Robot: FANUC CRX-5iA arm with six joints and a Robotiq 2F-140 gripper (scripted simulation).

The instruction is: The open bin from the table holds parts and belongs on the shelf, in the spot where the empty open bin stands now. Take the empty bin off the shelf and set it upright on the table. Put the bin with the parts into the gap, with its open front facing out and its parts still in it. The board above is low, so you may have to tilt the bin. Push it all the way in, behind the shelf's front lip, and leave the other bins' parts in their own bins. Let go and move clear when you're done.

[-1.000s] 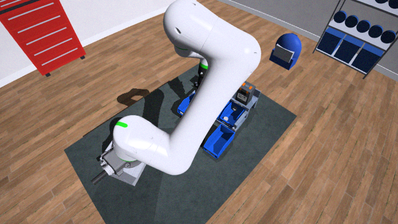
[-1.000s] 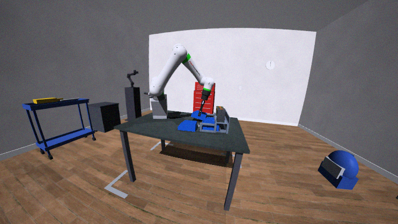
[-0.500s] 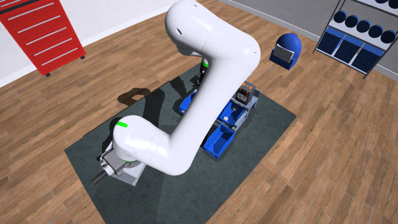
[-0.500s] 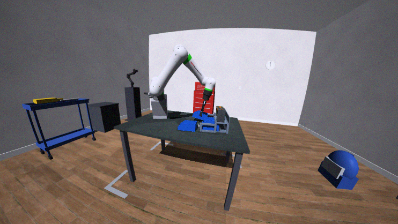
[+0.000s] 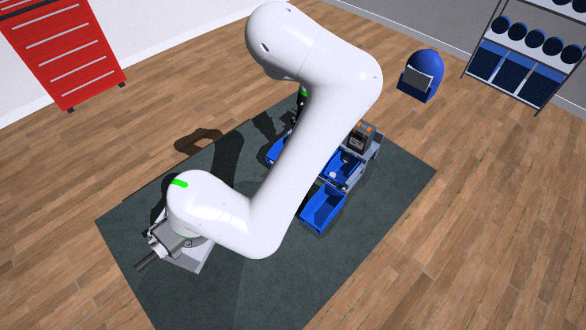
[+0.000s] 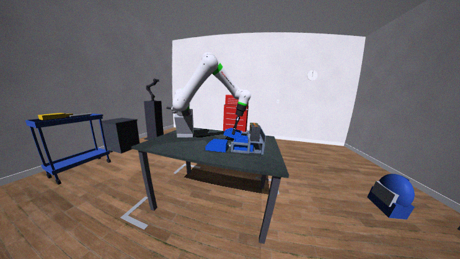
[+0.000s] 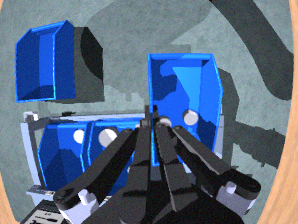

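Now: hand 130 mm short of the shelf, 70 mm to the left of it and 50 mm above it.
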